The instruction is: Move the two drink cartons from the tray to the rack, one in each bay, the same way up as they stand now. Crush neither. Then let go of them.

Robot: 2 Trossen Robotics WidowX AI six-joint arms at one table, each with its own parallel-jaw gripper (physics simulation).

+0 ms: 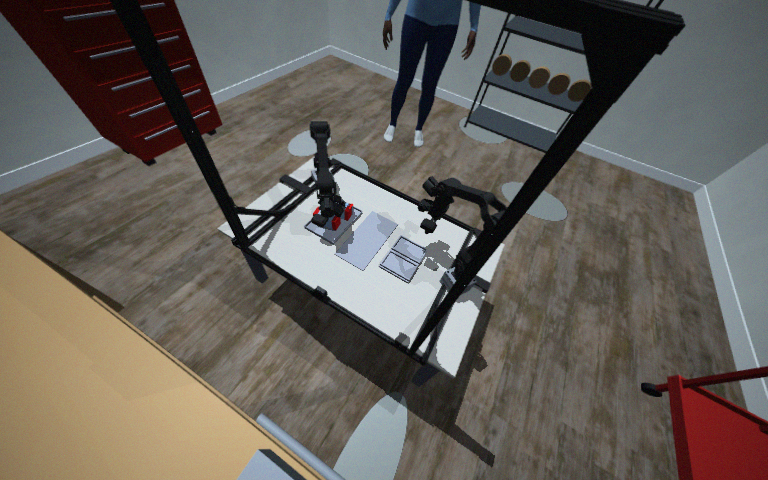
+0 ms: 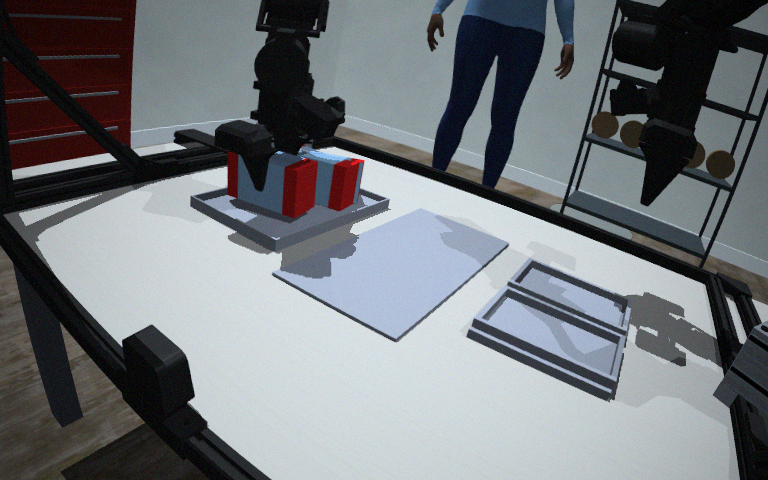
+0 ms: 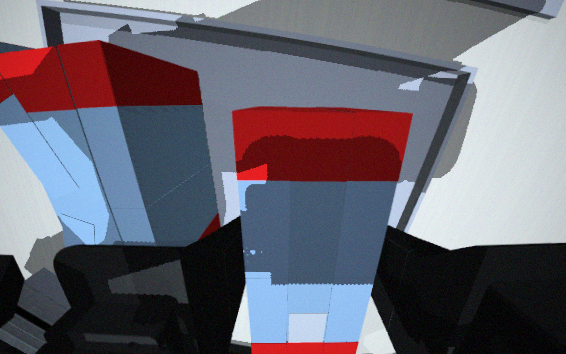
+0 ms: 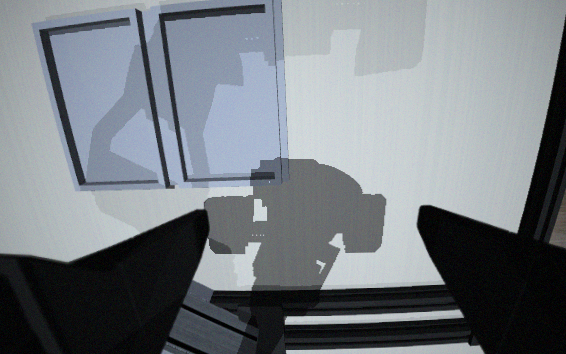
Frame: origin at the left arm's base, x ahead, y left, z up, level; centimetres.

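Seen in the pictures: left gripper, fingertip midpoint: (image 1: pixel 327 219) (image 2: pixel 270 185) (image 3: pixel 300 216); right gripper, fingertip midpoint: (image 2: pixel 645 198) (image 4: pixel 312 218).
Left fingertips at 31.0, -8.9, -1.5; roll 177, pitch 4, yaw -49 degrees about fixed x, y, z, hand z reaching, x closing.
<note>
A point is followed by its place in that frame, as x, y, z.
Two light-blue cartons with red ends are at the tray (image 1: pixel 317 234) {35.5, -15.8, -4.6} (image 2: pixel 334 223) {37.3, -1.1, -4.7} (image 3: pixel 300 65) {37.1, -3.3, -5.0}. My left gripper (image 1: pixel 330 215) {31.0, -9.0, -1.5} (image 2: pixel 283 169) {31.0, -9.0, -1.5} (image 3: pixel 300 216) {31.0, -9.0, -1.5} has its fingers against both sides of the nearer carton (image 1: pixel 335 223) {36.8, -6.9, 1.3} (image 2: pixel 300 192) {36.4, -6.2, -0.6} (image 3: pixel 317 225) {32.9, -7.8, 2.8}, upright in the tray; whether its base touches the tray floor I cannot tell. The other carton (image 1: pixel 348 211) {32.2, 1.7, 1.7} (image 2: pixel 342 186) {32.6, 1.3, -1.0} (image 3: pixel 165 160) {29.4, -1.7, -0.1} stands beside it, slightly angled. The two-bay rack (image 1: pixel 394 273) {69.7, 8.5, -4.5} (image 2: pixel 538 361) {69.7, 7.9, -4.6} (image 4: pixel 160 100) {63.7, 16.9, -4.6} has both bays empty. My right gripper (image 1: pixel 425 216) {61.1, 30.0, 9.3} (image 2: pixel 645 200) {61.1, 30.0, 9.3} (image 4: pixel 312 218) {61.1, 30.0, 9.3} is open and empty, raised beyond the rack.
A flat pale-blue plate (image 1: pixel 368 240) (image 2: pixel 396 271) lies between tray and rack. Black frame rails run along the table edges, with a black block (image 2: pixel 157 367) {68.5, -24.9, -0.3} on the front rail. A person (image 1: pixel 428 56) (image 2: pixel 492 84) stands behind the table.
</note>
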